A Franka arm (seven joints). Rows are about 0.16 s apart.
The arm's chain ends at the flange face. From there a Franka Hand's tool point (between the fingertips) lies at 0.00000 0.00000 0.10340 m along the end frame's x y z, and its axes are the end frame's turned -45 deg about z.
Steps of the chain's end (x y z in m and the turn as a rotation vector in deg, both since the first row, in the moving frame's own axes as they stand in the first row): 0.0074 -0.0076 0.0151 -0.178 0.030 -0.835; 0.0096 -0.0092 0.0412 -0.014 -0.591 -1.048; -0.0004 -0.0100 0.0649 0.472 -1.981 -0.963; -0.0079 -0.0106 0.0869 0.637 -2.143 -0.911; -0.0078 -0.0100 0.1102 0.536 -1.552 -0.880; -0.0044 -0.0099 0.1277 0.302 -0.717 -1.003
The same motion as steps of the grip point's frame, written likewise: 0.0104 0.0001 0.0151 -0.147 -0.105 -0.835; 0.0125 -0.0004 0.0412 0.408 -0.428 -1.048; 0.0048 -0.0105 0.0648 1.735 -1.067 -0.963; 0.0000 -0.0166 0.0868 1.966 -1.065 -0.911; 0.0002 -0.0152 0.1102 1.476 -0.718 -0.880; 0.0033 -0.0114 0.1277 0.721 -0.293 -1.003
